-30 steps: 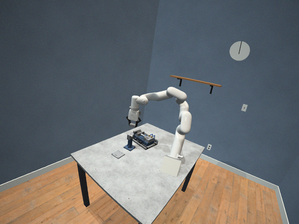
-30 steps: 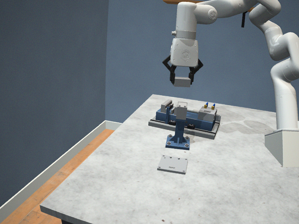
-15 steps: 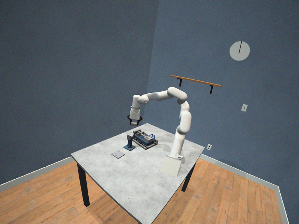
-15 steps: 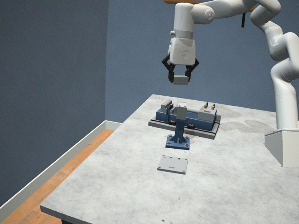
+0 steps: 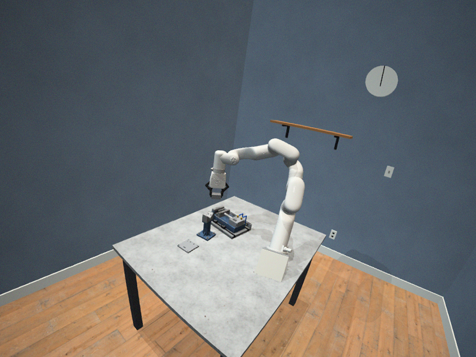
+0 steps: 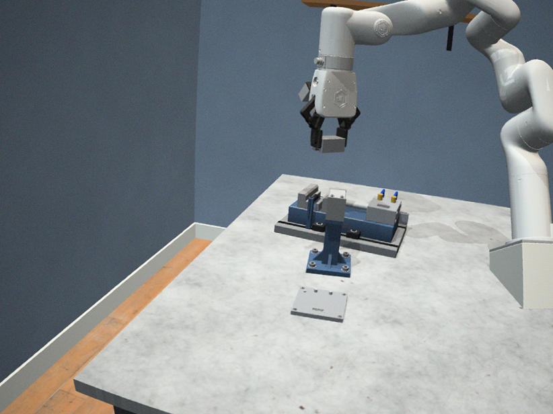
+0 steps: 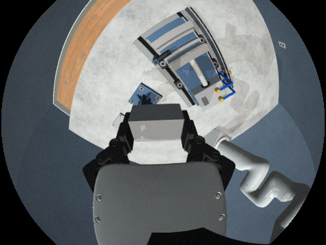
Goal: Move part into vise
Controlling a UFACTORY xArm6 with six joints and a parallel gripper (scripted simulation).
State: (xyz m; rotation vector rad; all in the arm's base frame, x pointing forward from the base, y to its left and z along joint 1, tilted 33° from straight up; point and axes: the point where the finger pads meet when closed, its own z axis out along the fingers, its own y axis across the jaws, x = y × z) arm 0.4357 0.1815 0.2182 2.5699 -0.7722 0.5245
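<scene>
My hand is 70 mm short of the fixed jaw, 100 mm to the left of it and 170 mm above it. Also, from my hand: work stop post (40 mm ahead, 30 mm to the right, 190 mm below); part (20 mm below); work stop (40 mm ahead, 50 mm to the right, 160 mm below).
</scene>
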